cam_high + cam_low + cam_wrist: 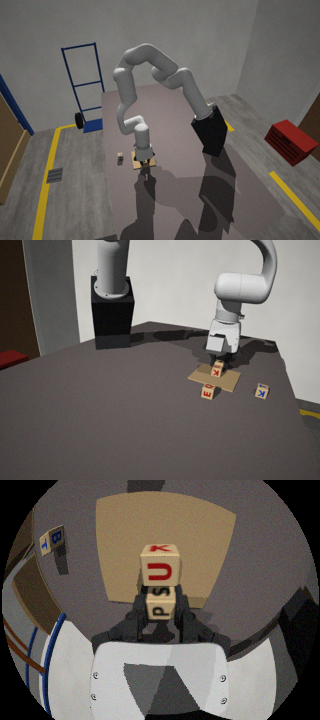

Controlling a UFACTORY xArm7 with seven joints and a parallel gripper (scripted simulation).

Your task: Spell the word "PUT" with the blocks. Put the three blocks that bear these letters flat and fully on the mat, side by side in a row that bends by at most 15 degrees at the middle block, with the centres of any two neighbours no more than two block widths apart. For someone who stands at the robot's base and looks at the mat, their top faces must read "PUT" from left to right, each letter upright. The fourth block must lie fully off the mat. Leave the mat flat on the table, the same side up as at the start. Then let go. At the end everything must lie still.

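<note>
My hand is 50 mm to the left of the tan mat and 20 mm above it.
</note>
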